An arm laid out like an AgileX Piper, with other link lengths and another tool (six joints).
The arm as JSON. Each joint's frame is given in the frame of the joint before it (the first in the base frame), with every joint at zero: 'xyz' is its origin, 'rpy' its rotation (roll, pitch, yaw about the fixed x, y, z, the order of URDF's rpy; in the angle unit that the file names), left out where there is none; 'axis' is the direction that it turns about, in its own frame. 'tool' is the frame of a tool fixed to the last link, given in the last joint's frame.
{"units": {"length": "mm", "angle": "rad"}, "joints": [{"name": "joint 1", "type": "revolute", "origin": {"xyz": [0.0, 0.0, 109.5]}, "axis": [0.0, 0.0, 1.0]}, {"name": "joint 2", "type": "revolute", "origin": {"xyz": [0.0, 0.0, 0.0]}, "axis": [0.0, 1.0, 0.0]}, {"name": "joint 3", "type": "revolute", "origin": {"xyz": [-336.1, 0.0, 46.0]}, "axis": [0.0, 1.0, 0.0]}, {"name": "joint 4", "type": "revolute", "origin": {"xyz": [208.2, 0.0, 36.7]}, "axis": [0.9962, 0.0, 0.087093]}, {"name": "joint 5", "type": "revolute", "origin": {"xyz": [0.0, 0.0, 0.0]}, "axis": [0.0, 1.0, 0.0]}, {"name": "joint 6", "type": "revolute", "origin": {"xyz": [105.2, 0.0, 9.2]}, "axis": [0.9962, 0.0, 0.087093]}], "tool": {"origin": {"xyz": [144.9, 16.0, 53.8], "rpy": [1.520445, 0.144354, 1.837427]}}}
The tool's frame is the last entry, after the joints.
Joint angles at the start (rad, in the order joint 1, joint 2, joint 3, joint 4, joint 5, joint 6):
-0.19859 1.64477 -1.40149 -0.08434 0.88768 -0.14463
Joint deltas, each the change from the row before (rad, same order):
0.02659 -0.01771 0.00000 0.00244 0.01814 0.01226
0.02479 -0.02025 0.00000 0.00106 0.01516 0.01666
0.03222 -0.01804 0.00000 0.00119 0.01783 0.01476
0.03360 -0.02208 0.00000 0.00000 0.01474 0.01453
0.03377 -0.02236 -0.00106 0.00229 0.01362 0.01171
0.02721 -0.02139 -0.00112 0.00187 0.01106 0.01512
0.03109 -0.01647 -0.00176 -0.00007 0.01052 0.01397
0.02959 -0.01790 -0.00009 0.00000 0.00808 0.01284
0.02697 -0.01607 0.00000 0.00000 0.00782 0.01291
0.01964 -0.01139 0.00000 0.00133 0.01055 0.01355
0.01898 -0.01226 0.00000 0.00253 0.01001 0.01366
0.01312 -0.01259 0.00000 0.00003 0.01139 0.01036
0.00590 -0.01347 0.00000 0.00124 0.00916 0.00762
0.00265 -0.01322 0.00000 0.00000 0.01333 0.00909
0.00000 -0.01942 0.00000 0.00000 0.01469 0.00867
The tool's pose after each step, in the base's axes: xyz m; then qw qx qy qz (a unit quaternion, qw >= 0). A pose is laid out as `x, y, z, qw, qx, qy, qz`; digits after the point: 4 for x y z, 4 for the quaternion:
0.4318, -0.0682, 0.2298, 0.1378, 0.6194, 0.7477, 0.1957
0.4281, -0.0573, 0.2364, 0.1372, 0.6158, 0.7492, 0.2017
0.4240, -0.0435, 0.2414, 0.1337, 0.6094, 0.7537, 0.2068
0.4195, -0.0295, 0.2485, 0.1330, 0.6013, 0.7585, 0.2133
0.4148, -0.0153, 0.2562, 0.1325, 0.5920, 0.7636, 0.2210
0.4101, -0.0043, 0.2638, 0.1331, 0.5860, 0.7657, 0.2292
0.4060, 0.0077, 0.2696, 0.1322, 0.5784, 0.7697, 0.2358
0.4013, 0.0190, 0.2756, 0.1320, 0.5706, 0.7733, 0.2428
0.3967, 0.0289, 0.2809, 0.1313, 0.5640, 0.7763, 0.2492
0.3923, 0.0359, 0.2837, 0.1282, 0.5615, 0.7772, 0.2535
0.3878, 0.0428, 0.2869, 0.1252, 0.5591, 0.7777, 0.2586
0.3830, 0.0468, 0.2899, 0.1235, 0.5579, 0.7779, 0.2615
0.3787, 0.0484, 0.2936, 0.1236, 0.5581, 0.7766, 0.2649
0.3738, 0.0483, 0.2963, 0.1228, 0.5607, 0.7743, 0.2665
0.3676, 0.0470, 0.3011, 0.1241, 0.5636, 0.7709, 0.2695

